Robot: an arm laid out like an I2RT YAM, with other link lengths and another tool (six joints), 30 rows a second.
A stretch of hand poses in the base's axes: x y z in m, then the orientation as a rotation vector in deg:
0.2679 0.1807 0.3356 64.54 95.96 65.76
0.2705 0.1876 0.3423 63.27 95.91 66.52
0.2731 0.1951 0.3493 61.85 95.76 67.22
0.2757 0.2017 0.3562 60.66 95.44 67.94
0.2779 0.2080 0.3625 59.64 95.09 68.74
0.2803 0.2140 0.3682 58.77 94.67 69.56
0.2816 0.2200 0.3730 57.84 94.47 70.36
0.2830 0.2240 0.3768 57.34 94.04 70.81
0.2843 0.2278 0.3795 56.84 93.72 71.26
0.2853 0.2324 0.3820 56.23 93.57 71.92
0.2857 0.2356 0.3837 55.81 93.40 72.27
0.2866 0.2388 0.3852 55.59 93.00 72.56
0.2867 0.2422 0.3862 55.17 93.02 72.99
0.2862 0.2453 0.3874 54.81 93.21 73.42
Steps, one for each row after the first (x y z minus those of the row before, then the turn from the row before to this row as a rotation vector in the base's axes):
0.0026 0.0069 0.0067 -0.07 -0.87 0.80
0.0026 0.0075 0.0070 -0.17 -1.02 0.77
0.0026 0.0066 0.0069 -0.02 -0.99 0.60
0.0022 0.0063 0.0063 0.13 -0.91 0.57
0.0024 0.0060 0.0057 0.22 -0.86 0.49
0.0013 0.0060 0.0048 0.15 -0.75 0.64
0.0014 0.0040 0.0038 0.15 -0.62 0.17
0.0013 0.0038 0.0027 0.13 -0.54 0.23
0.0010 0.0046 0.0025 0.20 -0.50 0.49
0.0004 0.0032 0.0017 0.08 -0.38 0.24
0.0009 0.0032 0.0015 0.18 -0.42 0.01
0.0001 0.0034 0.0010 0.09 -0.26 0.39
-0.0005 0.0031 0.0012 0.09 -0.11 0.47

